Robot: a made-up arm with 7 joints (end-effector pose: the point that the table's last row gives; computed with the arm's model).
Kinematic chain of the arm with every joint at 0, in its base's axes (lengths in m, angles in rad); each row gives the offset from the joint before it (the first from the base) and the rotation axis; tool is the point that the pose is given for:
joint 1: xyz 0 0 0.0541 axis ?
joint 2: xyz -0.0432 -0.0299 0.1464 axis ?
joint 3: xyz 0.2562 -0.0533 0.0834 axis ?
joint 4: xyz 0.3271 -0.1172 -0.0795 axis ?
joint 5: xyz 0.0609 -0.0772 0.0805 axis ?
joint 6: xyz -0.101 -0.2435 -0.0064 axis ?
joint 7: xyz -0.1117 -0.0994 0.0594 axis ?
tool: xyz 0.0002 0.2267 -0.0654
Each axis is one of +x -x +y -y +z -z.
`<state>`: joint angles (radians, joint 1 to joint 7).
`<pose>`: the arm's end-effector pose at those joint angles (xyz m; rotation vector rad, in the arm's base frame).
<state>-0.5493 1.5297 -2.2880 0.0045 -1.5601 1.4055 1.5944</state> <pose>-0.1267 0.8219 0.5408 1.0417 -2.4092 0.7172</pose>
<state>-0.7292 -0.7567 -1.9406 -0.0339 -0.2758 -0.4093 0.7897</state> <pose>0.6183 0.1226 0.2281 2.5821 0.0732 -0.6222</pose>
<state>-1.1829 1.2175 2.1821 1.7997 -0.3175 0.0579 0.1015</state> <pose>0.3404 0.8338 0.3538 0.8485 -1.4153 2.5832</pose>
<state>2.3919 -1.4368 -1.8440 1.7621 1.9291 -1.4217 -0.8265</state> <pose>0.2221 0.5807 0.3280 -0.2278 1.2320 0.7691</pose>
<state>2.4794 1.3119 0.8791 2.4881 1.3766 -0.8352 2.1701</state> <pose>0.5260 -0.5660 -0.6404 -0.5621 -1.1390 -1.1998</pose>
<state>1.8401 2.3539 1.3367 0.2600 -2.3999 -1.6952 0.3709</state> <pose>-0.4971 -0.5177 -0.3731 -0.5828 -0.2999 1.9599</pose>
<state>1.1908 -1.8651 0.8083 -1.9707 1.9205 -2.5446 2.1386</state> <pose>-0.1075 0.3952 -0.2739 -0.9319 -1.5870 0.5224</pose>
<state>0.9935 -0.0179 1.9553 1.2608 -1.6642 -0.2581 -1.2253</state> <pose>0.3215 -0.0728 -0.0827 2.2099 -1.6126 -0.5037</pose>
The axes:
joint 1: +x
joint 2: -y
joint 3: +x
joint 4: +z
joint 5: +x
joint 6: +z
joint 7: -x

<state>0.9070 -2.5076 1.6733 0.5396 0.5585 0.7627 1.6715</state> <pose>-0.8587 0.2633 0.2807 0.7661 1.3729 -0.0449</pose>
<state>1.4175 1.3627 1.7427 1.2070 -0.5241 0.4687 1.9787</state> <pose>0.4714 -1.1984 0.0689 -0.0190 -1.2068 -2.7165</pose>
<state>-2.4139 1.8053 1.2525 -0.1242 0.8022 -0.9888 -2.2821</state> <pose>0.3042 0.5189 -0.1530 1.4973 0.7729 -0.5188</pose>
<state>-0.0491 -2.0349 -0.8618 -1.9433 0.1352 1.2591 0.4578</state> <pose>-0.2865 -0.0937 0.0179 -1.4174 1.3816 0.7594</pose>
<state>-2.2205 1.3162 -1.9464 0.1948 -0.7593 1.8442 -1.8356</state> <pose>0.0111 0.4283 -0.7724 -1.6455 -1.0147 -1.1665</pose>
